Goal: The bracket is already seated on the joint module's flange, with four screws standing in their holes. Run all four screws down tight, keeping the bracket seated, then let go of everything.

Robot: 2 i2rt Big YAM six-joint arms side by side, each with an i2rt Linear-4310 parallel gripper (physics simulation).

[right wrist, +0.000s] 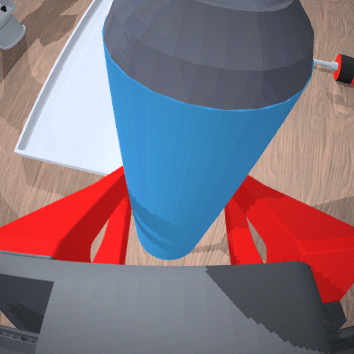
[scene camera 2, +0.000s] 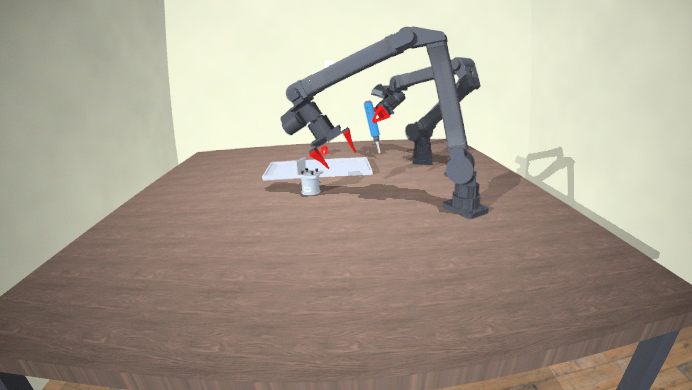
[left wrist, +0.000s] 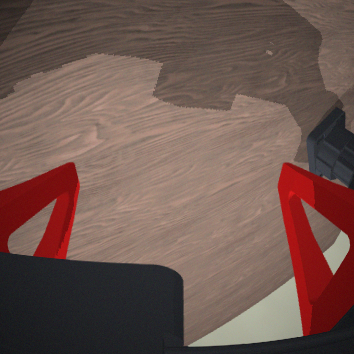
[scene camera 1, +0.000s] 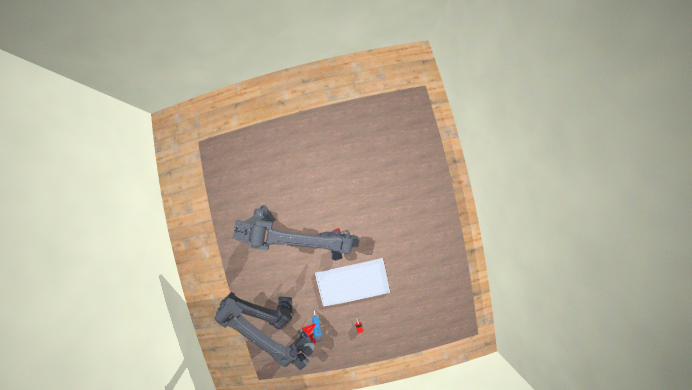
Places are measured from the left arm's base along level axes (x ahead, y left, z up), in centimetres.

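Pixels of known places: left gripper, fingertip midpoint: (scene camera 2: 342,160) (left wrist: 178,173) (scene camera 1: 323,235); right gripper, fingertip midpoint: (scene camera 2: 370,122) (scene camera 1: 317,326); left arm's base, origin of the base link: (scene camera 2: 465,209) (left wrist: 323,143) (scene camera 1: 265,216); right arm's base, origin of the base link: (scene camera 2: 422,161) (scene camera 1: 285,305).
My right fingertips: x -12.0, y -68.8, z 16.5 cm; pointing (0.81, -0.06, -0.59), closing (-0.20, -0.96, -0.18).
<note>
For each thing: its top centre in the pictures, then the offset to it from my right fingertips.
- joint module, middle of its top: (scene camera 2: 309,173) dx +42.1, dy +27.8, dz -10.1 cm
- blue electric screwdriver, middle of its top: (right wrist: 9,35) (scene camera 2: 372,99) (scene camera 1: 312,336) dx -0.8, dy +0.9, dz +10.1 cm
- white tray, middle of its top: (right wrist: 135,27) (scene camera 2: 317,165) (scene camera 1: 352,283) dx +28.1, dy +3.0, dz -14.9 cm
- black screwdriver, middle of its top: (right wrist: 347,59) (scene camera 1: 358,326) dx +13.4, dy -20.8, dz -13.1 cm
The joint module (scene camera 2: 310,185) (right wrist: 11,31) is a pale cylinder standing on the table. The bracket (scene camera 2: 301,165) sits on its top, its grey plate upright. Several dark screws (scene camera 2: 309,172) stand up from the bracket's base; how deep each one is cannot be told. My left gripper (scene camera 2: 341,160) (left wrist: 178,173) is open and empty, above the module and a little to its right in scene camera 2. My right gripper (scene camera 1: 312,332) (right wrist: 177,176) is shut on the blue electric screwdriver (scene camera 1: 317,327) (scene camera 2: 371,119) (right wrist: 200,135), which hangs above the table, slightly tilted, bit downward.
A white tray (scene camera 1: 352,282) (scene camera 2: 290,170) (right wrist: 75,110) lies between the two grippers in scene camera 1. A small red and black screwdriver (scene camera 1: 359,326) (right wrist: 345,69) is on the table beyond the blue driver. The left arm covers the module in scene camera 1.
</note>
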